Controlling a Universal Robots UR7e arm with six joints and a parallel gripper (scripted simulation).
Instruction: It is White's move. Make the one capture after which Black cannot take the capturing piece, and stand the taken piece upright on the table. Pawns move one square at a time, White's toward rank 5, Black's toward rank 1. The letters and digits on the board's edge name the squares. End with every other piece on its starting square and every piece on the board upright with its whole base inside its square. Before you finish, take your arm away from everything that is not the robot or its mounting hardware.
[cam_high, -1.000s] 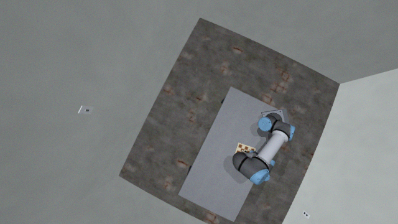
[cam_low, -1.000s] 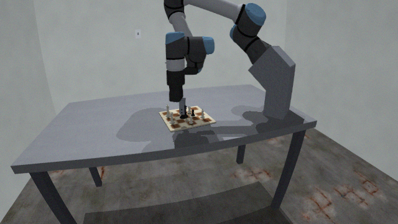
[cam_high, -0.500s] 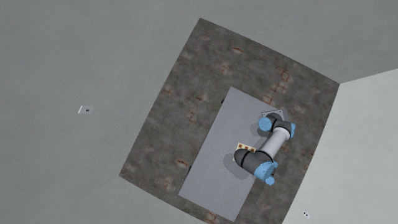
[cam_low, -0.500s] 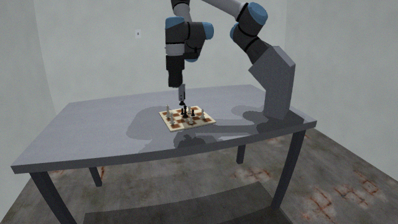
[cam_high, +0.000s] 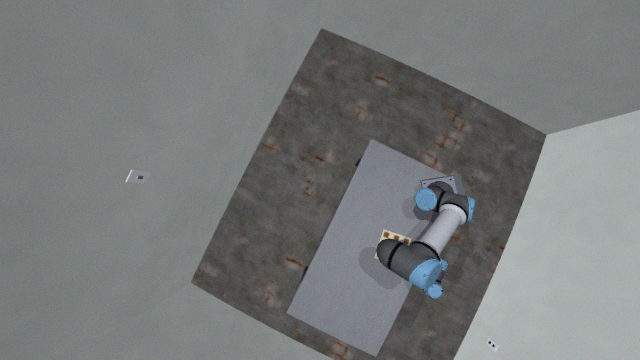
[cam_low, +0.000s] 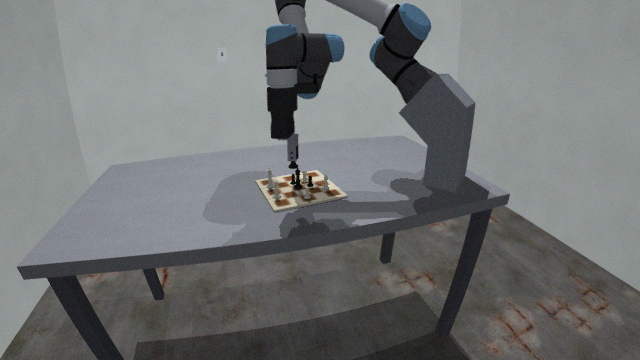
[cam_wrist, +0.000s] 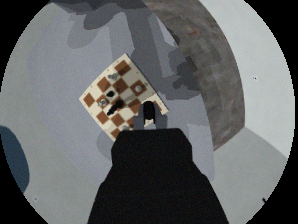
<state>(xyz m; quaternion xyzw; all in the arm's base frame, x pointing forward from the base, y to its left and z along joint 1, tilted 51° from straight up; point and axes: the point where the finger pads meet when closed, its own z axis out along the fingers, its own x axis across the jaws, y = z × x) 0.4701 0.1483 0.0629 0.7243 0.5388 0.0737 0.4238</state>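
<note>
Now: the small chessboard 3 cm behind my hand, 8 cm to the right of it and 14 cm below it.
</note>
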